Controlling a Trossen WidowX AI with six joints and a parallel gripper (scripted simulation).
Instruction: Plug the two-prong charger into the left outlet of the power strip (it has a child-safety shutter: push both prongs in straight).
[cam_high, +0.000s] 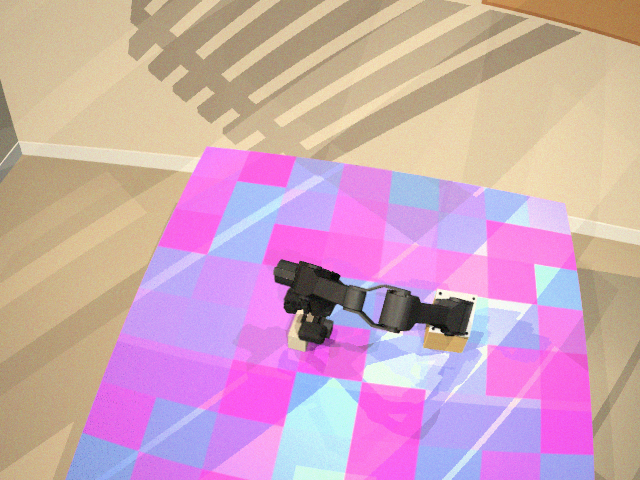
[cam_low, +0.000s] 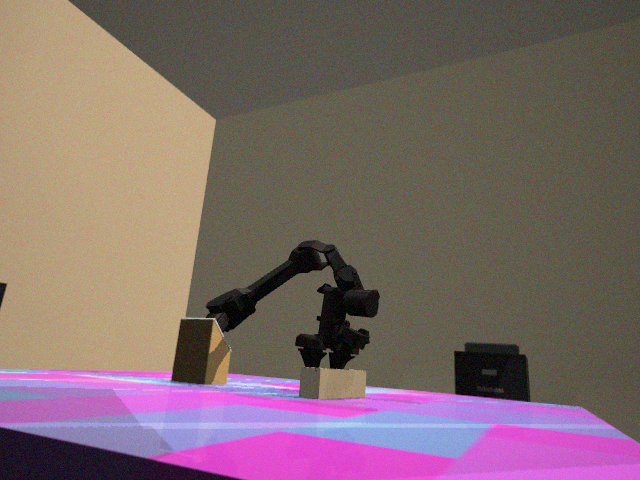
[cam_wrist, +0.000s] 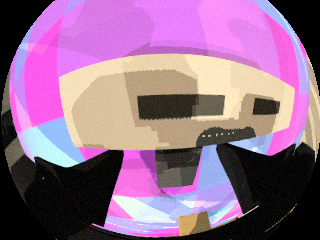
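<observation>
Now: the dark two-prong charger 20 mm ahead of my gripper tip and 10 mm above it.
</observation>
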